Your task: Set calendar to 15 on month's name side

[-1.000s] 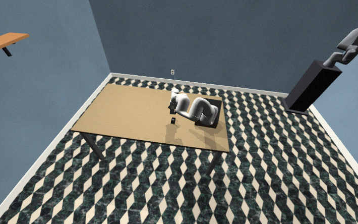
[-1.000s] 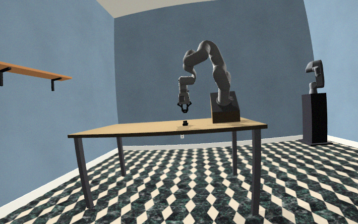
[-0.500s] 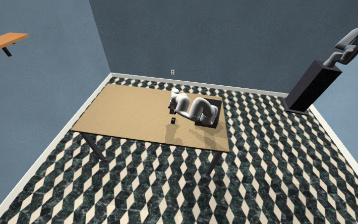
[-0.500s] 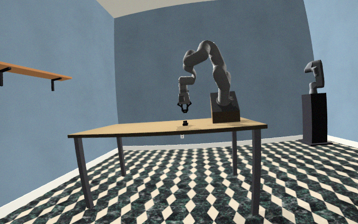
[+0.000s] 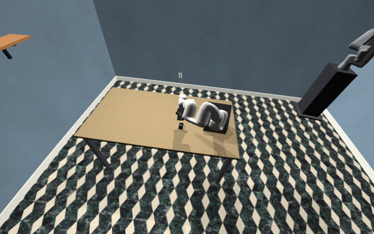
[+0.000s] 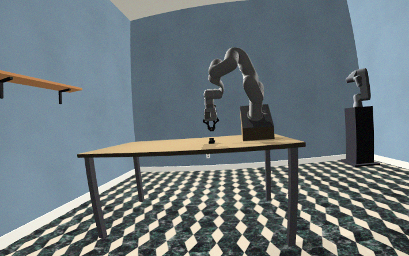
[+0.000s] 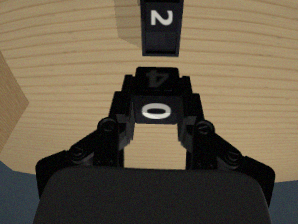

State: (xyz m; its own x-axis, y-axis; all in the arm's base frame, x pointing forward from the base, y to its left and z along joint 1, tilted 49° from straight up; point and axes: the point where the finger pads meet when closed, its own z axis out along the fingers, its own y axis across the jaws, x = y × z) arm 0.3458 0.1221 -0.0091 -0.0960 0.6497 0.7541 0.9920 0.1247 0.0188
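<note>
My hand is 40 mm to the right of the black cube and 100 mm above it. Also, from my hand: black digit cube (10 mm below).
</note>
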